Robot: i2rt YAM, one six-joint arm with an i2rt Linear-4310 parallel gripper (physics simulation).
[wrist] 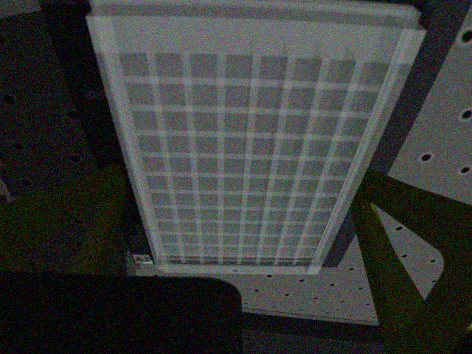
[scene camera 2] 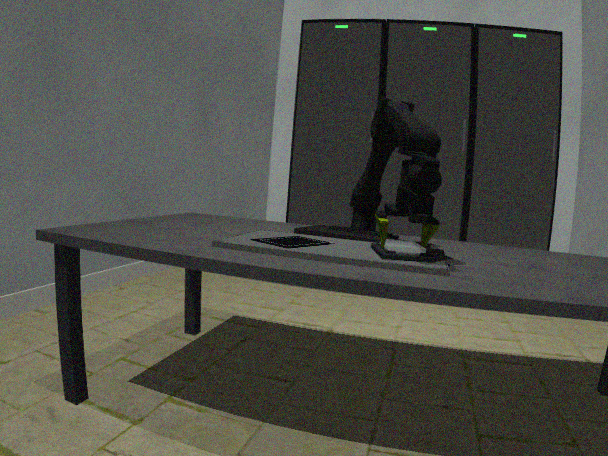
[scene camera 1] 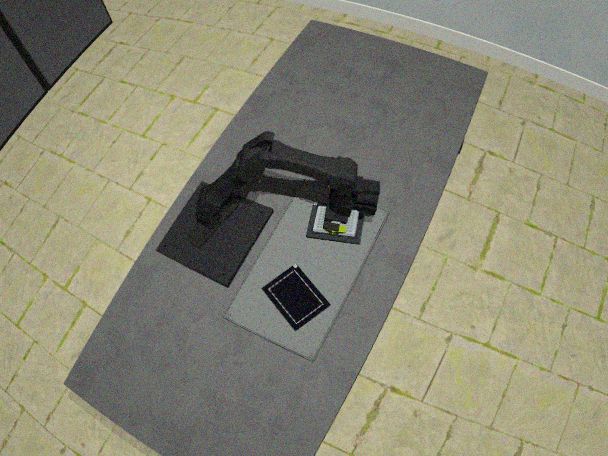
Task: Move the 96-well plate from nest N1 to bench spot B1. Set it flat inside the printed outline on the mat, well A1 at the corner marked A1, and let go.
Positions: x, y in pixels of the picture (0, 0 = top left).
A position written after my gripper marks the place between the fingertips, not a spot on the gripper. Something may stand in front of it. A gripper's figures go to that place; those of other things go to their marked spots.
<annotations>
My gripper (wrist: 236, 177) is 13 cm from the lens. A dark square pad (wrist: 83, 78) is 12 cm from the lens. A 96-well plate (wrist: 246, 137): 10 cm from the lens.
</annotations>
